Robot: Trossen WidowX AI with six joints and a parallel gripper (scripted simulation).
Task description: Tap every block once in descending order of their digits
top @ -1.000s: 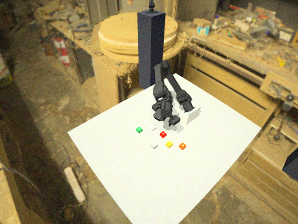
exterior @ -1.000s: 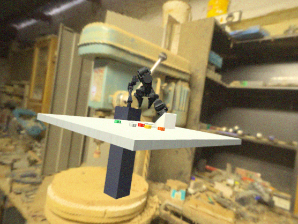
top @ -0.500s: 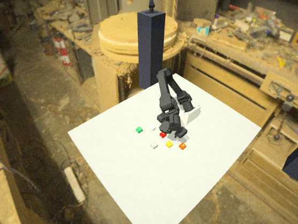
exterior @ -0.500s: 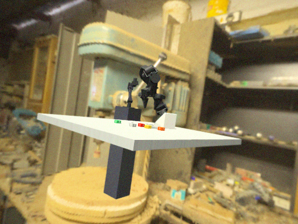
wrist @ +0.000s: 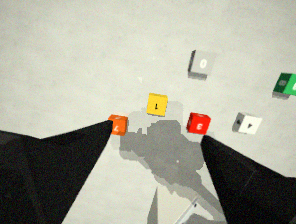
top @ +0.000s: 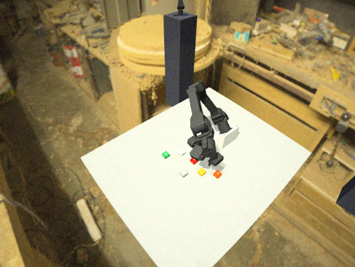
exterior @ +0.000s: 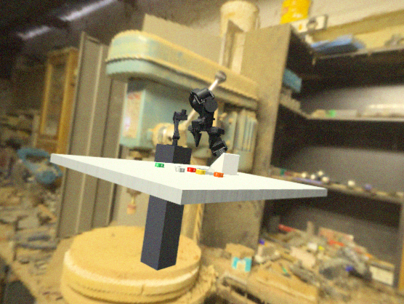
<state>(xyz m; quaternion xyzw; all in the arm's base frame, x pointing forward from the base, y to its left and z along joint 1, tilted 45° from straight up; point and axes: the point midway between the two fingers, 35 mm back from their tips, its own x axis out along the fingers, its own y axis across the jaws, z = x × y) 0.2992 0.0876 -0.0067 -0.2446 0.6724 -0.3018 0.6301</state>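
Right now my gripper tip is 22 cm to the left of the green block, 11 cm above it and 5 cm short of it. From my gripper tip the other things lie so: yellow block: 11 cm below, 1 cm behind; red block: 11 cm below, 8 cm to the right, 4 cm behind; orange block: 11 cm below, 7 cm to the left, 6 cm behind.
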